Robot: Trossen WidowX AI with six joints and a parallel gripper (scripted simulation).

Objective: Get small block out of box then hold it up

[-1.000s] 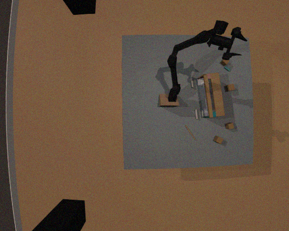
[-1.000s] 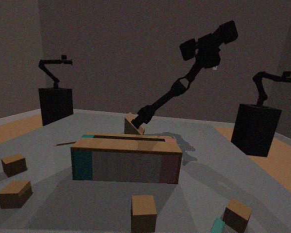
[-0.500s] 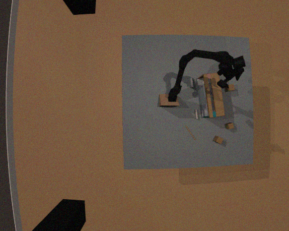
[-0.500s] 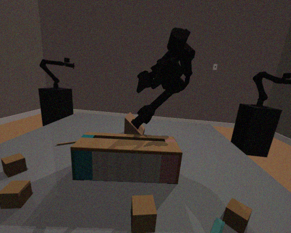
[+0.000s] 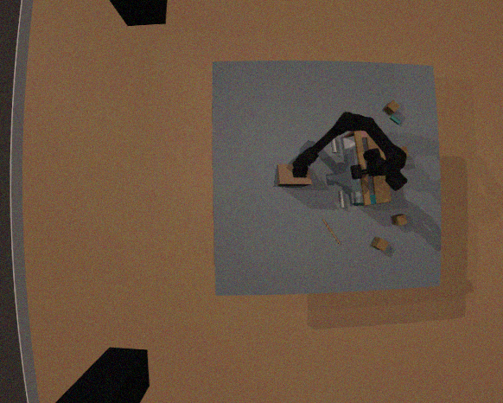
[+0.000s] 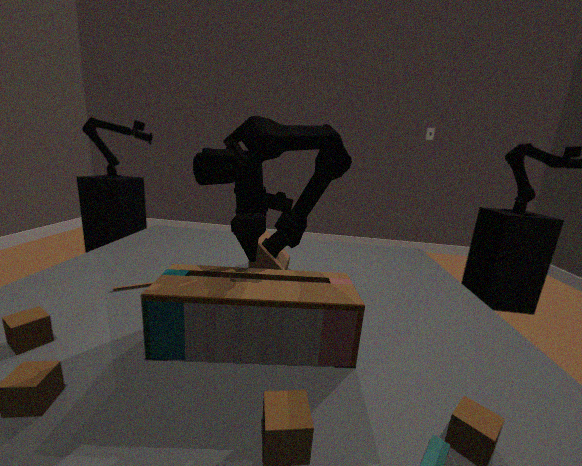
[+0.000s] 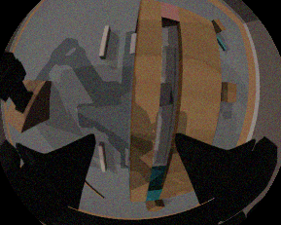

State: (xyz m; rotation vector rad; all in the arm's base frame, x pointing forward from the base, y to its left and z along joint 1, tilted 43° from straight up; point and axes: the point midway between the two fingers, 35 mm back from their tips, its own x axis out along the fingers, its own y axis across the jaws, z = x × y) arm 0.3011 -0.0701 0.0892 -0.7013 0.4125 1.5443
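Now: the box 3 cm ahead of my gripper tip, 2 cm to the left of it and 10 cm below it. From my gripper tip the other things lie so: thin stick 11 cm behind, 32 cm to the right, 16 cm below.
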